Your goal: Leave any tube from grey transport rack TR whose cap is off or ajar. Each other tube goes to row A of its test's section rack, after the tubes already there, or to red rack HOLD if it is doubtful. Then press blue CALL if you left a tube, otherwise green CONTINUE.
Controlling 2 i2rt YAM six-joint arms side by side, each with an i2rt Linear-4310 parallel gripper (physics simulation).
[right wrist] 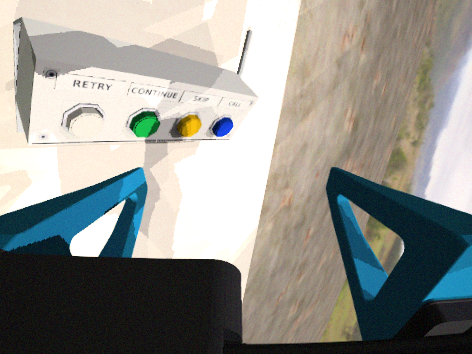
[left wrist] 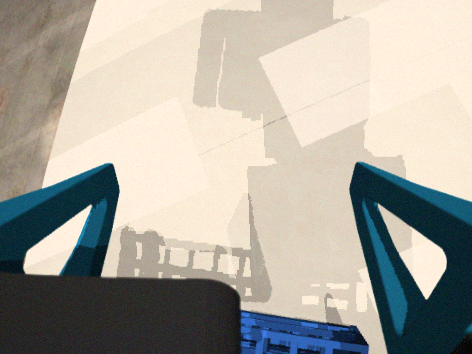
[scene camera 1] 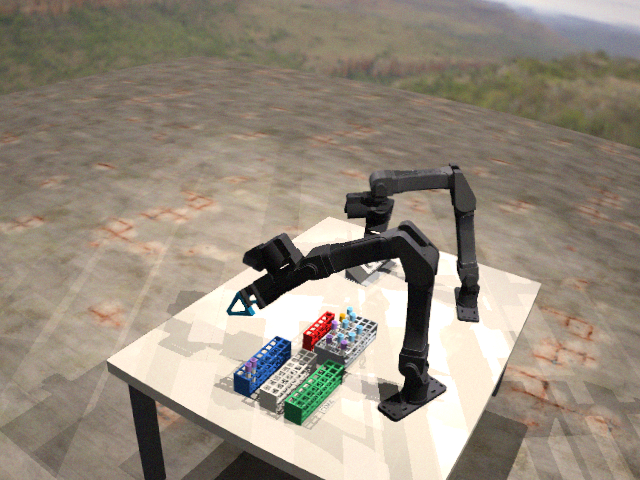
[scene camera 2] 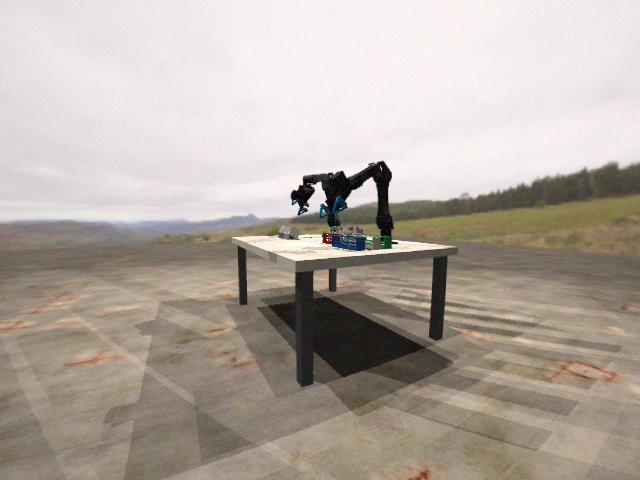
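Where they show: left gripper, between the fingertips: (left wrist: 234,175) (scene camera 1: 236,307) (scene camera 2: 326,215); right gripper, between the fingertips: (right wrist: 236,177) (scene camera 1: 378,225) (scene camera 2: 295,210); left arm's base, origin of its link: (scene camera 1: 413,399); right arm's base, origin of its link: (scene camera 1: 466,305).
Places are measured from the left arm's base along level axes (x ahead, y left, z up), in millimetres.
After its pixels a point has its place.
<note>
The grey transport rack (scene camera 1: 338,356) @(x 198, y 85, z 53 mm) holds several tubes with light blue, purple and one orange cap; cap seating is too small to tell. The blue section rack (scene camera 1: 279,356) @(x 306, y 192, z 31 mm) (scene camera 2: 348,242) @(x 299, y 263, z 29 mm) (left wrist: 300,332) @(x 338, y 202, z 30 mm) holds two purple-capped tubes (scene camera 1: 251,365) @(x 252, y 319, z 92 mm) at its near left end. The white rack (scene camera 1: 271,400) @(x 174, y 316, z 36 mm) and green rack (scene camera 1: 310,395) @(x 141, y 223, z 30 mm) show no tubes. The red rack (scene camera 1: 315,333) @(x 309, y 69, z 55 mm) stands beside the grey one. My left gripper (left wrist: 234,175) @(x 404, y 261, z 153 mm) is open and empty, in the air beyond the blue rack. My right gripper (right wrist: 236,177) @(x 507, y -348, z 195 mm) is open and empty, above the table near the button box. Green CONTINUE (right wrist: 145,124) @(x 516, y -365, z 71 mm) and blue CALL (right wrist: 223,127) @(x 544, y -459, z 71 mm) show.
The button box (right wrist: 125,65) @(x 552, y -330, z 74 mm) (scene camera 2: 288,232) @(x 555, y -284, z 47 mm) also carries a white RETRY button (right wrist: 84,121) @(x 503, y -317, z 72 mm) and a yellow SKIP button (right wrist: 189,125) @(x 530, y -411, z 71 mm). In scene camera 1 the left arm reaches over the racks and partly hides the box. The table's edge (scene camera 1: 206,439) runs in front of the racks.
</note>
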